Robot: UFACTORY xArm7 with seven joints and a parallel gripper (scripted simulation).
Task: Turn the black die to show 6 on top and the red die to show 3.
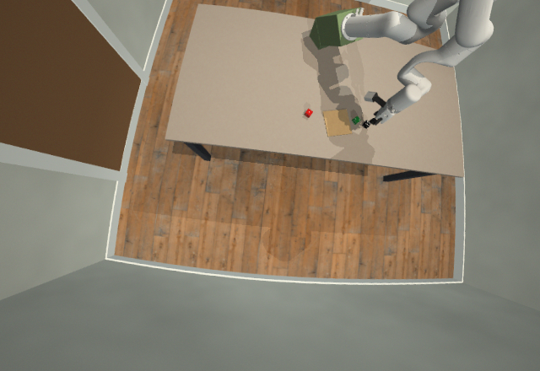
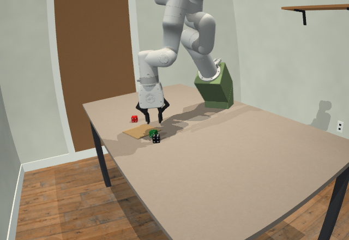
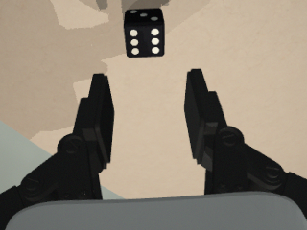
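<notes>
Now: hand 90 mm above the black die. The rest, counted from my hand: tan mat: 160 mm to the right, 110 mm below, 30 mm ahead; red die: 330 mm to the right, 90 mm below, 20 mm ahead; green die: 90 mm below, 60 mm to the right, 10 mm behind.
</notes>
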